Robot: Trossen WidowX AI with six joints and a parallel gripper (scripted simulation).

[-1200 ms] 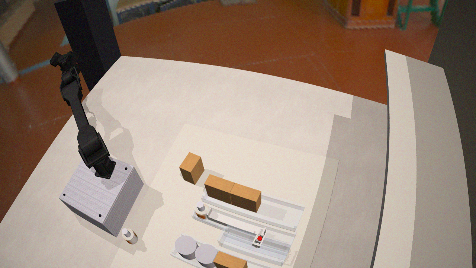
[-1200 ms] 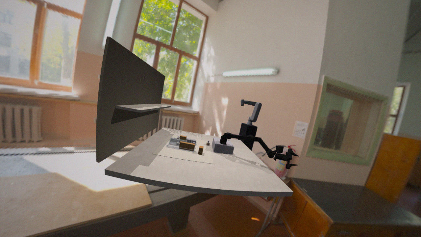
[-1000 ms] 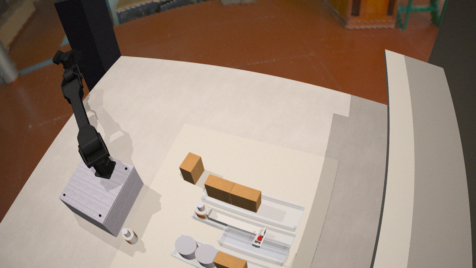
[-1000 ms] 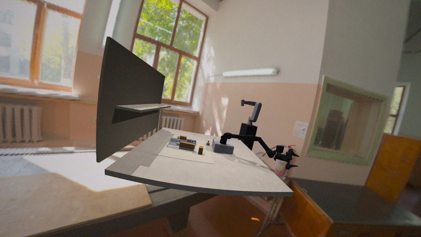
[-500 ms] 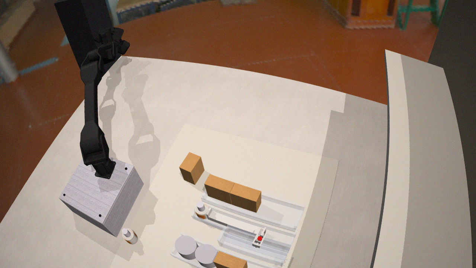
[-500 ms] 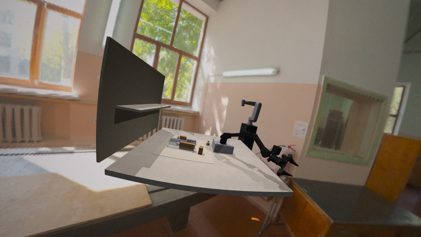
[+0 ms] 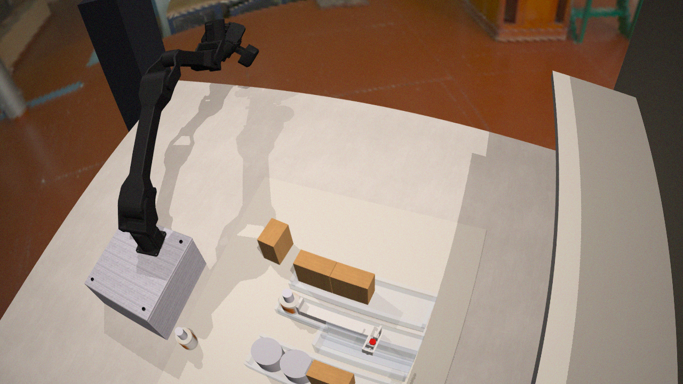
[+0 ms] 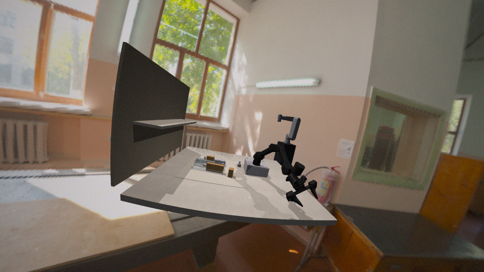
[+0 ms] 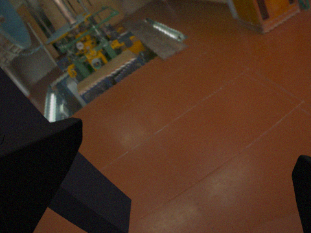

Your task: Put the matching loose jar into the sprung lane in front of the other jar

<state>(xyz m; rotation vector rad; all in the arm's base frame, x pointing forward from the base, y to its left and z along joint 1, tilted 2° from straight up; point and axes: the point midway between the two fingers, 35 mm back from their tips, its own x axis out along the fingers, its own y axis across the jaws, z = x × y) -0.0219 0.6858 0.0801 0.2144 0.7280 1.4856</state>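
Right now the red mark is 52 cm ahead of my gripper tip, 84 cm to the right of it and 8 cm below it.
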